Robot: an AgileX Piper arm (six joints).
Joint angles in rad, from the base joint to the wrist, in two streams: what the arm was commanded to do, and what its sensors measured. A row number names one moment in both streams.
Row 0, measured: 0.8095, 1.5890, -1.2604, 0.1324, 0.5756, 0.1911
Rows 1 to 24, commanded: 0.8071, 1.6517, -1.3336, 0.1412, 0.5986, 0.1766; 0.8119, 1.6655, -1.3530, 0.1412, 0.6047, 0.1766; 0.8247, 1.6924, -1.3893, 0.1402, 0.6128, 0.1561; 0.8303, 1.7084, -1.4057, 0.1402, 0.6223, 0.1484; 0.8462, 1.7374, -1.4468, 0.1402, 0.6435, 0.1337; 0.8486, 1.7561, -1.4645, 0.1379, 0.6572, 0.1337; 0.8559, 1.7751, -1.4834, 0.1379, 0.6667, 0.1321; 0.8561, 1.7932, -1.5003, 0.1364, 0.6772, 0.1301; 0.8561, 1.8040, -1.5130, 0.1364, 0.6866, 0.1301; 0.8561, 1.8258, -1.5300, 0.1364, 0.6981, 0.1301; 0.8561, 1.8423, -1.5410, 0.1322, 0.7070, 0.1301; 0.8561, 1.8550, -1.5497, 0.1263, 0.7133, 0.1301; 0.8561, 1.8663, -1.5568, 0.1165, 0.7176, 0.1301; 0.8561, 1.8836, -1.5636, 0.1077, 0.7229, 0.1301; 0.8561, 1.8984, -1.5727, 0.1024, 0.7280, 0.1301; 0.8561, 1.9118, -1.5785, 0.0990, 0.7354, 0.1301; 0.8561, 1.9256, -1.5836, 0.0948, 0.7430, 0.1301; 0.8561, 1.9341, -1.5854, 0.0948, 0.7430, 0.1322; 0.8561, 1.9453, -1.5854, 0.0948, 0.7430, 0.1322; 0.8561, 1.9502, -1.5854, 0.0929, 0.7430, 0.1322; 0.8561, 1.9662, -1.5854, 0.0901, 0.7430, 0.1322; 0.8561, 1.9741, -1.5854, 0.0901, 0.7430, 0.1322; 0.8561, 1.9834, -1.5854, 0.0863, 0.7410, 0.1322; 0.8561, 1.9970, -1.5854, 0.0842, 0.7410, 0.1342
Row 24, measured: 0.8554, 1.9635, -1.5747, 0.1009, 0.7393, 0.1446
